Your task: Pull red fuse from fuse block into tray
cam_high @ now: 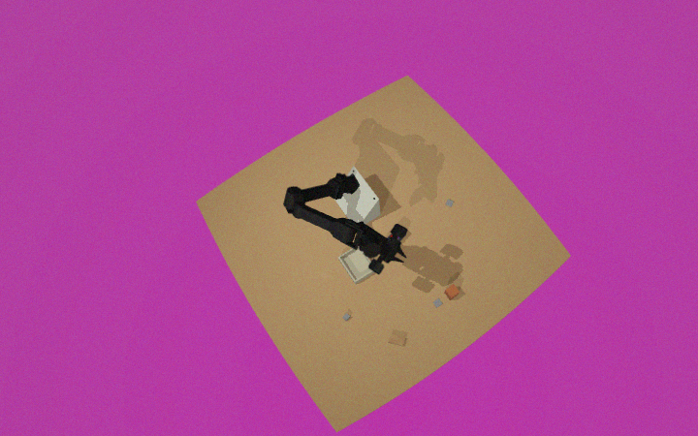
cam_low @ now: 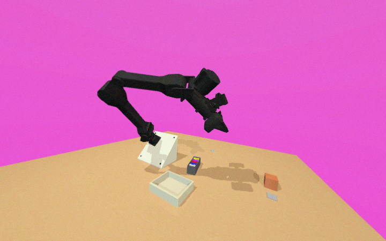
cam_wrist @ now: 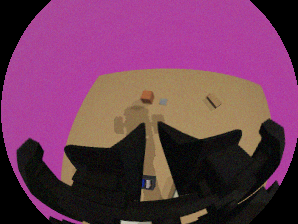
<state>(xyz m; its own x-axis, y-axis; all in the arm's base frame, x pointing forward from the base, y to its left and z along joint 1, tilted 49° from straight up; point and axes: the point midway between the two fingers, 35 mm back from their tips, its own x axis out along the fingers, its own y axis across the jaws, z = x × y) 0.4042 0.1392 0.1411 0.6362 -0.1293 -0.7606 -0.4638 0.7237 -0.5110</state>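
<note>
Now: the red fuse 170 mm behind my gripper tip, 40 mm to the left of it and 210 mm below it. Also, from my gripper tip: orange cube 160 mm ahead, 140 mm to the left, 210 mm below; tan block 220 mm ahead, 150 mm to the right, 230 mm below; tray 150 mm behind, 140 mm to the right, 230 mm below.
</note>
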